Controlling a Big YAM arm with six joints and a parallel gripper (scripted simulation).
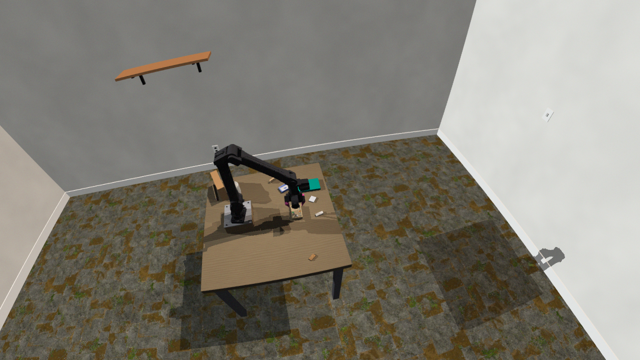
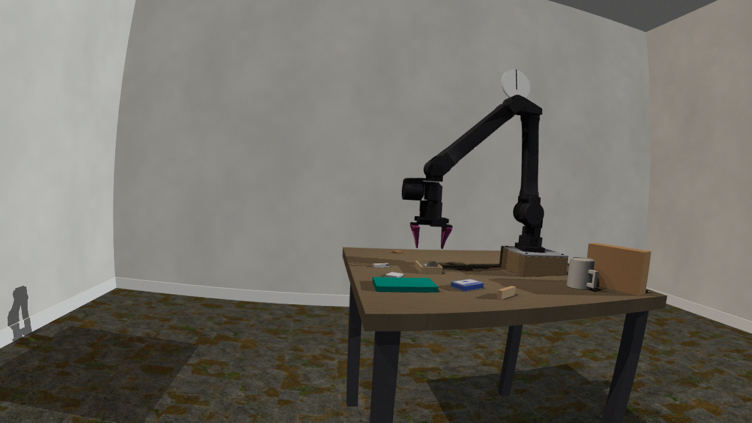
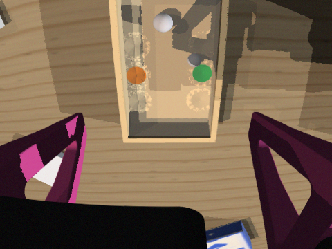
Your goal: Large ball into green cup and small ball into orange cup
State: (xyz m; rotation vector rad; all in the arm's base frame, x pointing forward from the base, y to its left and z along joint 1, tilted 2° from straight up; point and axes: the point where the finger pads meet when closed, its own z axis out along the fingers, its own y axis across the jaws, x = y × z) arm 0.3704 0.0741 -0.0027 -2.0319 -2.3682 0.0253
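Right now my hand is 8 cm above the wooden puzzle. From my hand the other things lie so: white mug 47 cm behind, 19 cm to the left, 3 cm below; then wooden block 19 cm behind, 31 cm to the left, 7 cm below; then teal flat block 8 cm ahead, 24 cm to the left, 7 cm below.
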